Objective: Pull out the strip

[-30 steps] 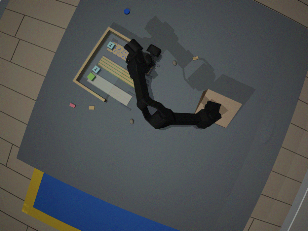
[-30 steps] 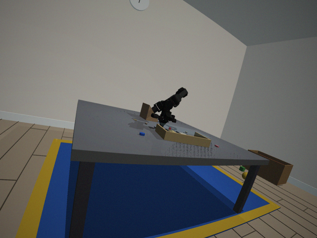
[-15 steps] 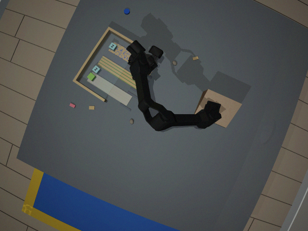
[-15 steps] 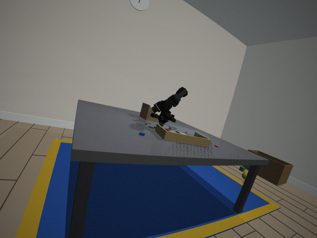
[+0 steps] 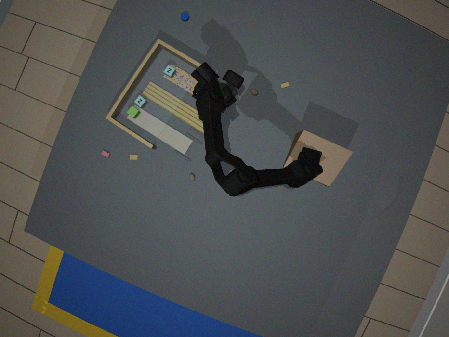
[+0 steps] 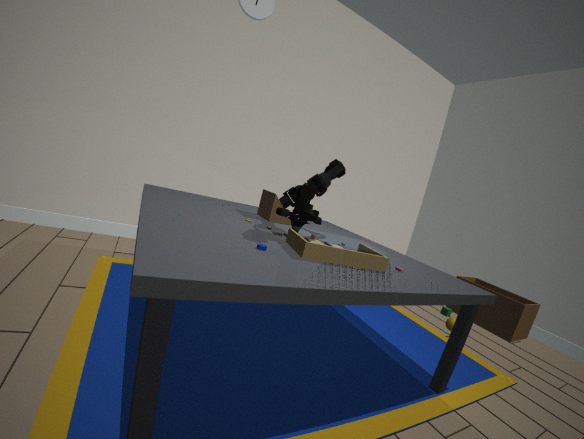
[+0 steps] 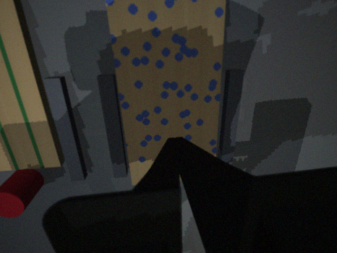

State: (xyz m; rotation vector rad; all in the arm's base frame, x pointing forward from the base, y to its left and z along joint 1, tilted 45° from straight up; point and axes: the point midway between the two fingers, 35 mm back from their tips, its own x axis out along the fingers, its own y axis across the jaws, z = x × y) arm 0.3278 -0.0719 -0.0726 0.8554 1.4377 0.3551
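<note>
Right now my gripper tip is 90 mm short of the dotted strip and 30 mm to the left of it. Also, from my gripper tip: blue disc 210 mm ahead, 270 mm to the right; then red cylinder 10 mm ahead, 100 mm to the left, 10 mm above.
</note>
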